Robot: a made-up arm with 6 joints.
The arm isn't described. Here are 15 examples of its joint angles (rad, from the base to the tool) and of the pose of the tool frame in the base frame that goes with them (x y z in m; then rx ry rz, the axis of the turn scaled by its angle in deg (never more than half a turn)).
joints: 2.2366 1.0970 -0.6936 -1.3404 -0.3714 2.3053
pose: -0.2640 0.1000 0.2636 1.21 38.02 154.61
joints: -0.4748 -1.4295 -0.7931 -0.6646 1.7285 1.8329
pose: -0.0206 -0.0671 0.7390 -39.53 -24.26 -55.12
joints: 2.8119 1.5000 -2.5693 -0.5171 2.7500 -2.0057
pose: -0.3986 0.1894 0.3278 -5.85 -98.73 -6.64
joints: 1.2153 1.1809 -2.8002 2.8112 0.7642 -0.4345
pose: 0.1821 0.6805 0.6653 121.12 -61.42 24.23
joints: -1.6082 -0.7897 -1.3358 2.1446 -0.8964 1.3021
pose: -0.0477 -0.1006 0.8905 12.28 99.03 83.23
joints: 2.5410 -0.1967 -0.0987 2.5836 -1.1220 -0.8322
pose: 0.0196 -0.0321 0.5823 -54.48 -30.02 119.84
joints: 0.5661 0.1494 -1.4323 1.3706 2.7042 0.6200
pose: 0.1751 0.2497 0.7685 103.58 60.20 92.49
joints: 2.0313 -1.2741 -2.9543 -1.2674 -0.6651 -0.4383
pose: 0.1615 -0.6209 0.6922 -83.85 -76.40 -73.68
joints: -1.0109 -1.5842 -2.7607 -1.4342 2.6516 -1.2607
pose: -0.3392 0.3401 0.5584 -75.05 -2.68 2.03
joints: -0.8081 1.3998 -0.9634 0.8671 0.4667 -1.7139
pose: 0.1547 -0.1686 0.1292 45.20 -24.21 82.17
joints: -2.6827 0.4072 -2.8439 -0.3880 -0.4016 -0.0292
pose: -0.2420 -0.1979 1.1261 -117.87 107.21 1.69
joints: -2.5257 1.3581 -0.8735 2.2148 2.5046 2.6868
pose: -0.1858 -0.3749 0.2717 -121.59 21.25 -11.90
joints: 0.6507 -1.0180 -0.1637 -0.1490 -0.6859 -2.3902
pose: 0.0837 0.0611 0.7941 112.88 -12.14 -55.44
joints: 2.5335 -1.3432 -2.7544 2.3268 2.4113 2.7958
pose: 0.3754 -0.4708 0.6399 -46.59 1.29 -131.49
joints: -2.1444 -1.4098 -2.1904 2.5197 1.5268 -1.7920
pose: 0.4435 0.3656 0.8680 87.16 -7.04 -111.43
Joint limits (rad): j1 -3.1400..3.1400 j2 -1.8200..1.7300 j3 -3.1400..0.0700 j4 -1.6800..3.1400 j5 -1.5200..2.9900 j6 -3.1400..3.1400
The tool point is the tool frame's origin. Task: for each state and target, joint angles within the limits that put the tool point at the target. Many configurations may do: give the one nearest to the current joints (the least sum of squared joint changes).
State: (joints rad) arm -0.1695 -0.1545 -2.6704 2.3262 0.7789 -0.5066
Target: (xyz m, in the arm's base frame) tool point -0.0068 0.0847 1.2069
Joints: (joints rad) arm -0.1329 -0.4172 -2.5503 2.2652 0.8083 -0.4628
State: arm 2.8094 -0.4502 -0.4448 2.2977 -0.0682 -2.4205
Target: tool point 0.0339 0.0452 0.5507
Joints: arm 2.5859 -0.5840 -0.0953 2.1317 -0.6600 -2.4514
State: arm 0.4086 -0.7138 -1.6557 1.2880 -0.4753 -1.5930
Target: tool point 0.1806 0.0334 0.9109
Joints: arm 0.8144 -0.7206 -1.2317 1.5613 -0.3763 -1.5394
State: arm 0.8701 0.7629 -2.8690 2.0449 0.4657 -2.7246
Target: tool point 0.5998 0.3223 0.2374
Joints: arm 0.5125 1.5330 -2.5087 2.0435 0.3822 -2.7124
